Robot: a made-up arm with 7 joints.
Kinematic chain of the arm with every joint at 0, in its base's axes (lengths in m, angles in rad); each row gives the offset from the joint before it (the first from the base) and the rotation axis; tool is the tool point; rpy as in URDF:
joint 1: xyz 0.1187 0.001 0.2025 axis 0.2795 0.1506 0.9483
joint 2: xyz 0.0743 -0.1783 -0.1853 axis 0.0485 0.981 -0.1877
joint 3: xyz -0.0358 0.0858 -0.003 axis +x
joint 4: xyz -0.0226 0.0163 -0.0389 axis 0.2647 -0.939 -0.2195
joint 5: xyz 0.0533 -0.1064 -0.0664 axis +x
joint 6: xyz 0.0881 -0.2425 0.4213 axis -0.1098 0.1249 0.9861
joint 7: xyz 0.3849 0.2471 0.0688 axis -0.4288 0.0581 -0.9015
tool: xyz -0.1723 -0.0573 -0.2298 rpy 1.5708 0 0
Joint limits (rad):
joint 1: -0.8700..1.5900
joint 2: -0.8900..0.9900
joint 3: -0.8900..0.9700
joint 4: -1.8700..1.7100
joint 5: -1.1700..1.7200
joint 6: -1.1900..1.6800
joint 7: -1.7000..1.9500
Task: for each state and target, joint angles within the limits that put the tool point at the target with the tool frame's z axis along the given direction. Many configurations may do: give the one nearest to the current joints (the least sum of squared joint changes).
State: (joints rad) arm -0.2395 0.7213 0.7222 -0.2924 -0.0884 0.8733 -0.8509
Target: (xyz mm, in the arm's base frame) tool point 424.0 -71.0 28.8 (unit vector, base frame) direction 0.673 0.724 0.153
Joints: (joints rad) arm 0.3596 -0.1069 0.9700 0.0824 0.0813 0.6521 -1.2859
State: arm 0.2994 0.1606 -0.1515 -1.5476 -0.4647 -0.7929 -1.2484
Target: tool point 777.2 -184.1 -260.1 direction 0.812 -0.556 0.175
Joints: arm 0.1992 -0.1147 -0.6153 -1.2847 -0.6848 -0.9106 -1.3943
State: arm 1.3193 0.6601 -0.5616 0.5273 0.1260 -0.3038 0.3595
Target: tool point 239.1 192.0 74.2 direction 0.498 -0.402 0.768
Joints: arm 0.9323 0.5732 -0.3950 0.2621 -0.3988 0.4817 0.8360
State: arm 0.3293 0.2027 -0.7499 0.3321 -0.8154 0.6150 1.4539
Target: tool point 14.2 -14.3 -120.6 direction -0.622 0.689 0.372
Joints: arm -0.1046 -0.0380 -0.5615 0.4288 -1.1700 1.3504 1.7782
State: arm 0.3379 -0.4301 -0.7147 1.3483 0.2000 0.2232 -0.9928
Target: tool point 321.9 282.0 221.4 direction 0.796 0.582 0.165
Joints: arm 0.8380 0.1021 -0.8900 0.5664 -0.4689 0.1691 -1.3964
